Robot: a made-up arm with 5 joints.
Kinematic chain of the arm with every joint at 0, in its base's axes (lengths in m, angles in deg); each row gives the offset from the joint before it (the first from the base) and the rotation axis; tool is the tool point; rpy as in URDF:
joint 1: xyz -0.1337 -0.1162 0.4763 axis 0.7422 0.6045 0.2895
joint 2: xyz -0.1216 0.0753 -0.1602 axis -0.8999 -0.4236 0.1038
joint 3: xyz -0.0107 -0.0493 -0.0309 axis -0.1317 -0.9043 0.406
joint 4: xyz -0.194 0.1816 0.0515 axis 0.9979 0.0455 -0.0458
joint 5: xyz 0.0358 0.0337 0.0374 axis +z
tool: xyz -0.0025 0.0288 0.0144 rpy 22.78 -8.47 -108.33
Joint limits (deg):
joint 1: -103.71..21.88
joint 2: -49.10..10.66
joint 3: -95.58..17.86
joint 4: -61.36..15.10
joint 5: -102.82..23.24
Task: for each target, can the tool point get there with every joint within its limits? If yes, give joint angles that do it. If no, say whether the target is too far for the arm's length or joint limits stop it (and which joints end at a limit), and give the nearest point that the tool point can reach.
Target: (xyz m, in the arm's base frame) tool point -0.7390 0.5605 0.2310
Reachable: no: too far | nearest point -0.5197 0.1449 0.3212 | short by 0.478 m
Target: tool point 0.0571 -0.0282 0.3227
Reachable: yes | joints -78.85 -13.79 -76.70 -45.66 -18.31
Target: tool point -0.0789 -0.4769 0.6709
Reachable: no: joint limits stop it (at a limit: joint 1, joint 2, joint 3, joint 4, joint 5) | nearest point 0.0474 -0.1986 0.5171 | short by 0.342 m
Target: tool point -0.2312 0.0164 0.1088
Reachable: yes | joints -56.19 -4.46 8.00 7.96 -22.33
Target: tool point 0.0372 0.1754 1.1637
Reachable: no: too far | nearest point -0.2039 0.0336 0.6138 | short by 0.617 m
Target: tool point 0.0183 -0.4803 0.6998
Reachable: no: joint limits stop it (at a limit: joint 1, joint 2, joint 3, joint 4, joint 5) | nearest point 0.0474 -0.1986 0.5171 | short by 0.337 m
